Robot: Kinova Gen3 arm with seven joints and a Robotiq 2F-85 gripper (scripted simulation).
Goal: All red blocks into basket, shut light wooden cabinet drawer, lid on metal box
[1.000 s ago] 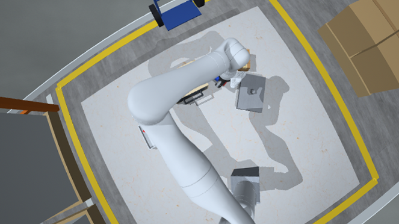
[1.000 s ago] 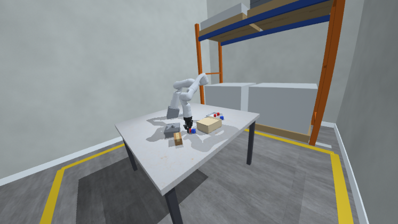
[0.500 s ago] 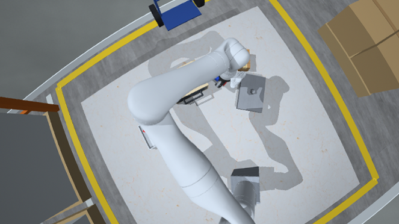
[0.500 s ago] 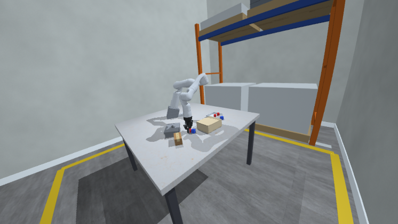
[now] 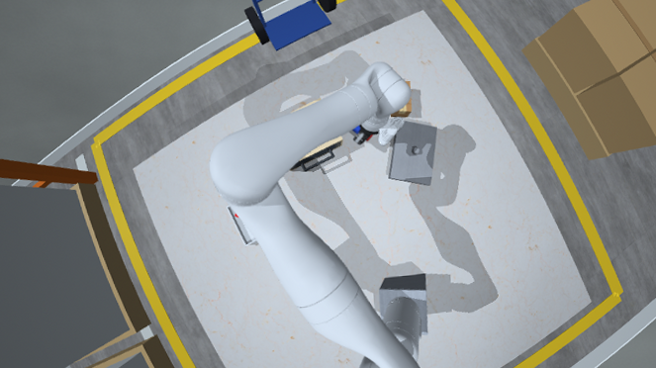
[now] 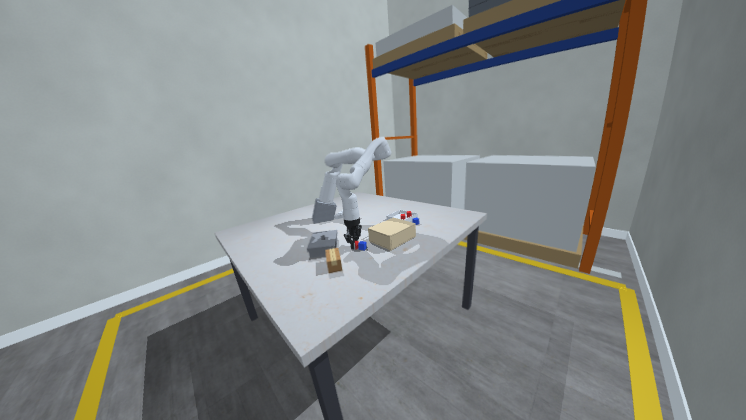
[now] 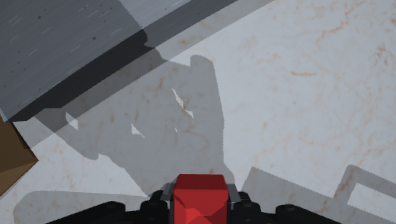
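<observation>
My gripper is now 450 mm to the right of the basket, 10 mm past it and 10 mm above it. Also, from my hand: cardboard box: 160 mm to the right, 30 mm ahead, 20 mm above; then lid: 140 mm behind, 80 mm to the right, 30 mm above; then drawer: 170 mm to the left, 90 mm ahead, 20 mm above.
</observation>
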